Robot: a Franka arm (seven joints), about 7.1 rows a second.
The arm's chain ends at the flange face. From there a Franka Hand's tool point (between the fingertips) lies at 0.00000 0.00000 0.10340 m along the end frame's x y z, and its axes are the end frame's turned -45 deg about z.
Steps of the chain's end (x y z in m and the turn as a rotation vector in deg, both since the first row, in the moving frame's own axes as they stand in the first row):
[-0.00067 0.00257 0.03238 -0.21 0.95 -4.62]
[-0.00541 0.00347 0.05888 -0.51 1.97 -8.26]
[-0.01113 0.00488 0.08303 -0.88 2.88 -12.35]
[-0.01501 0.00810 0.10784 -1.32 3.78 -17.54]
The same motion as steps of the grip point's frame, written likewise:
[-0.00129 0.00278 0.03237 -0.82 0.52 -4.62]
[-0.00420 0.00165 0.05881 -1.75 1.03 -8.26]
[-0.00827 0.00007 0.08289 -2.66 1.41 -12.35]
[-0.01227 0.00104 0.10759 -3.61 1.74 -17.54]

